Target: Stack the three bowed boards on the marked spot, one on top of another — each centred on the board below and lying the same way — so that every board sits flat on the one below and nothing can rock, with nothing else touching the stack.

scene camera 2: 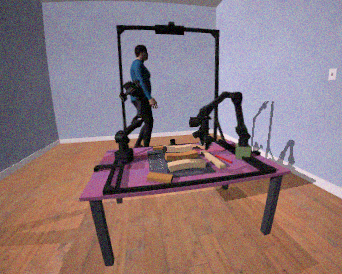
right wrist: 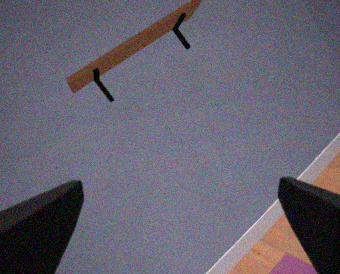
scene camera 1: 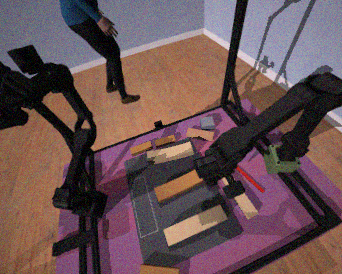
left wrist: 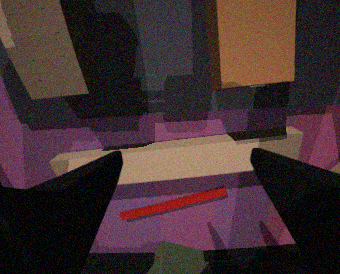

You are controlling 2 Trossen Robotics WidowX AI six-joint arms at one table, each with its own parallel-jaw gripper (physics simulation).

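Places are measured from the left arm's base along level axes (x left, y ahead, z down), in millimetres.
Where they show: left gripper, fingertip midpoint: (scene camera 2: pixel 204 147) (scene camera 1: pixel 220 178) (left wrist: pixel 186 155); right gripper, fingertip midpoint: (scene camera 2: pixel 124 89) (right wrist: pixel 181 188); left arm's base at its link origin: (scene camera 2: pixel 243 145) (scene camera 1: pixel 285 154); right arm's base at its link origin: (scene camera 2: pixel 123 150) (scene camera 1: pixel 85 201).
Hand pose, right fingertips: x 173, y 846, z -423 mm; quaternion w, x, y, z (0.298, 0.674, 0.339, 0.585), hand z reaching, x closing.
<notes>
Each offset is from my right fingertips to the top centre of the thing. "pt": to the spot under its first point. Level surfaces: height alone.
Three bowed boards lie apart on the dark grey mat @[dz +509 mm] (scene camera 1: pixel 160 252): a pale back board @[dx -201, dy -336, dz +457 mm] (scene camera 1: pixel 170 153) (scene camera 2: pixel 182 148), an orange middle board @[dx -44, dy -403, dz +460 mm] (scene camera 1: pixel 175 187) (scene camera 2: pixel 182 156) (left wrist: pixel 257 42) and a pale front board @[dx +111, dy -469, dz +458 mm] (scene camera 1: pixel 192 227) (scene camera 2: pixel 187 165) (left wrist: pixel 42 50). The front board arches upward. The marked spot's white outline @[pt dx +162, dy -283, dz +510 mm] (scene camera 1: pixel 149 234) is at the mat's left and holds no board. My left gripper (scene camera 1: pixel 230 186) (scene camera 2: pixel 204 142) (left wrist: pixel 186 155) is open and empty, above a long pale plank @[dx -72, dy -617, dz +494 mm] (scene camera 1: pixel 245 202) (scene camera 2: pixel 212 159) (left wrist: pixel 185 162). My right gripper (scene camera 2: pixel 129 90) (right wrist: pixel 181 188) is open and empty, raised and facing the wall.
A red stick @[dx -102, dy -700, dz +509 mm] (scene camera 1: pixel 250 179) (scene camera 2: pixel 223 158) (left wrist: pixel 172 204) lies right of the plank. Small orange blocks @[dx -240, dy -164, dz +492 mm] (scene camera 1: pixel 141 148) @[dx -290, dy -293, dz +494 mm] (scene camera 1: pixel 165 140), a tan block @[dx -337, dy -487, dz +487 mm] (scene camera 1: pixel 200 134) and a grey block @[dx -413, dy -529, dz +480 mm] (scene camera 1: pixel 207 123) lie at the back. An orange block @[dx +284, dy -344, dz +484 mm] (scene camera 1: pixel 159 270) (scene camera 2: pixel 160 177) lies in front. Frame rails edge the table.
</notes>
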